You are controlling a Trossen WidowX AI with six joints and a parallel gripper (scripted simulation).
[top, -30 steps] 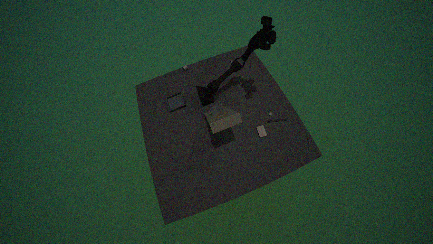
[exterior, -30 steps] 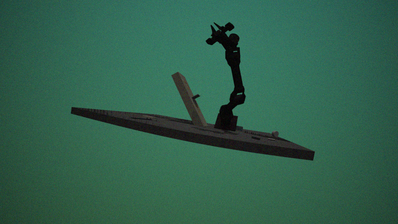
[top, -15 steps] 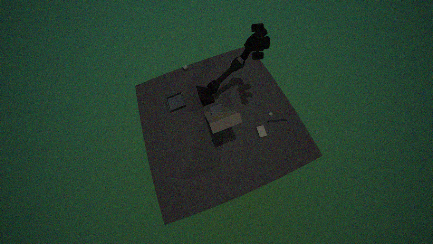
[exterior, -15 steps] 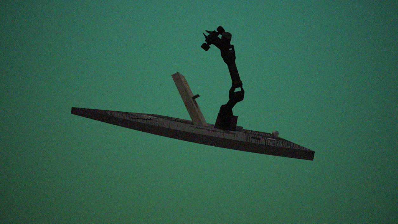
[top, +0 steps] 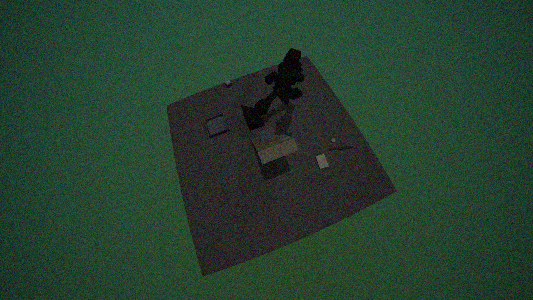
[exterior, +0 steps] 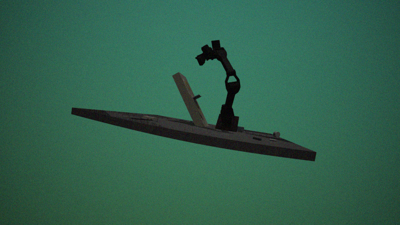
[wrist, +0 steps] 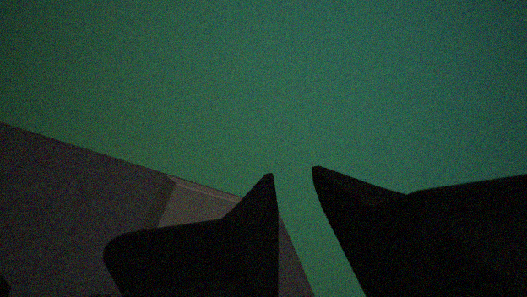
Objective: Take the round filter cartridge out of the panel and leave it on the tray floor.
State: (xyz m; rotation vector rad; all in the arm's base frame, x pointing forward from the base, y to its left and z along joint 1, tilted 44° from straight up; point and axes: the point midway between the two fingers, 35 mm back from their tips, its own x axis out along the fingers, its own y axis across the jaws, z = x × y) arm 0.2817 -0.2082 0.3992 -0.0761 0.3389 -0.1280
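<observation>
Now: the round white filter cartridge 8 cm ahead of my gripper tip, 8 cm to the right of it and 22 cm below it. From my gripper tip the other things lie so: blue-grey tray (31 cm behind, 40 cm to the right, 49 cm below).
</observation>
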